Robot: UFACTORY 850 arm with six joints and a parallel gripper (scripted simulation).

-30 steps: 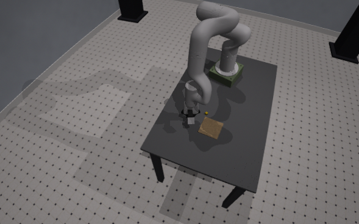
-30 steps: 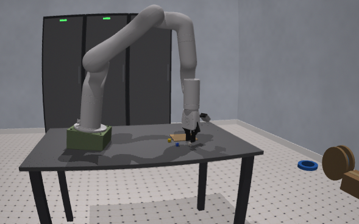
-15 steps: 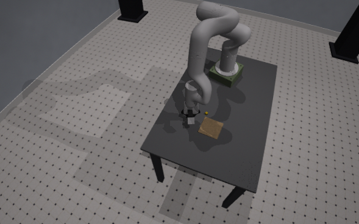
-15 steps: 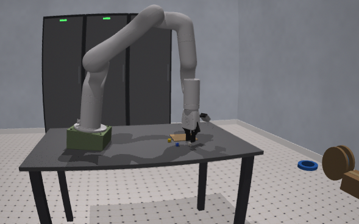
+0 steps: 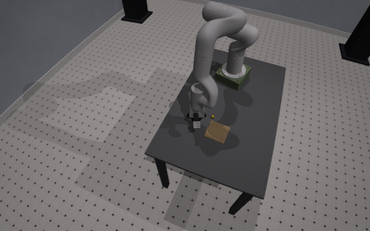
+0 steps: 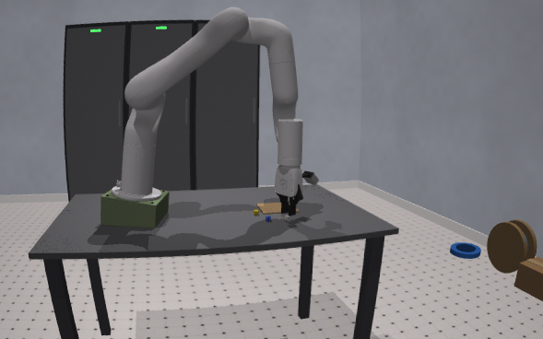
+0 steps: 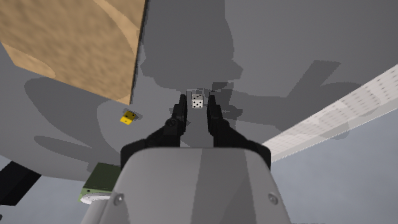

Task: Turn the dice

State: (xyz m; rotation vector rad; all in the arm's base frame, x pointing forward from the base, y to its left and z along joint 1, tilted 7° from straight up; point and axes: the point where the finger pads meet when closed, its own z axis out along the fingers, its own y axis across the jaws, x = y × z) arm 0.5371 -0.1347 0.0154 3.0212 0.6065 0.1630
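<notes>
Now: the white die 30 mm below my hand and 10 mm behind it. Also, from my hand: blue die 70 mm behind, 30 mm below, 10 mm to the left; yellow die 90 mm to the left, 90 mm behind, 30 mm below; tan mat 160 mm to the left, 40 mm below, 10 mm ahead.
</notes>
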